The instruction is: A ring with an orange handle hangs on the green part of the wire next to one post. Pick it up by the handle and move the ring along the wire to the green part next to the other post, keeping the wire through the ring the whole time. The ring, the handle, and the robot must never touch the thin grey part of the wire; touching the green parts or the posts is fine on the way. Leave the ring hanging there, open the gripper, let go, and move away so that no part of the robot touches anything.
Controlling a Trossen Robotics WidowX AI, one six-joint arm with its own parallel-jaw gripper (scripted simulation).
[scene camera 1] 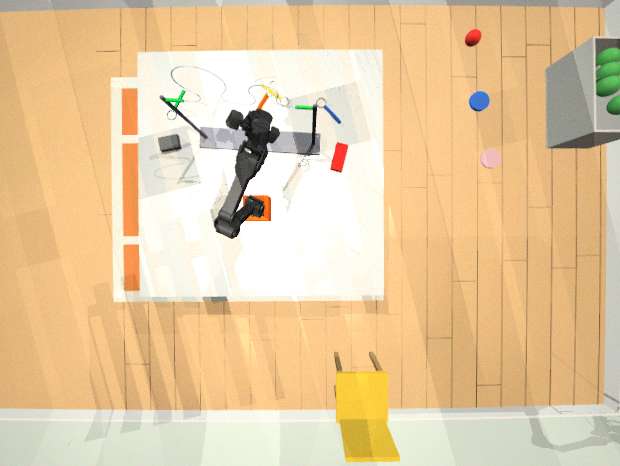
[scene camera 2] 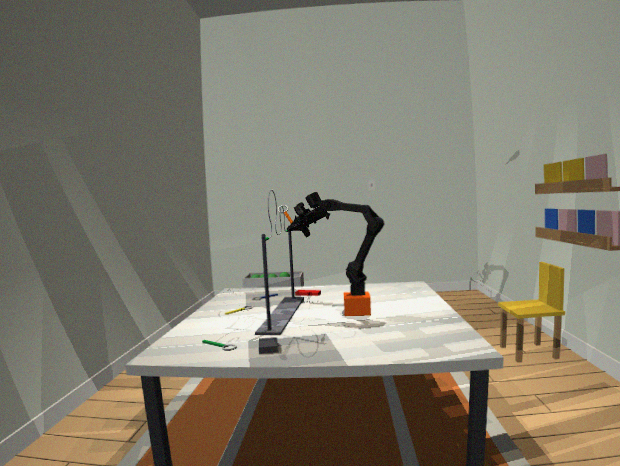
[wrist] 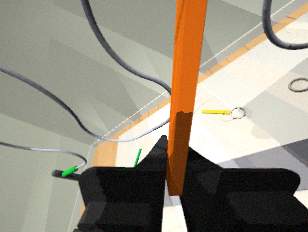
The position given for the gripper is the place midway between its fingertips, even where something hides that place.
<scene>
In view: the gripper (scene camera 1: 250,111).
The gripper is seen too in the wrist view (wrist: 167,139).
</scene>
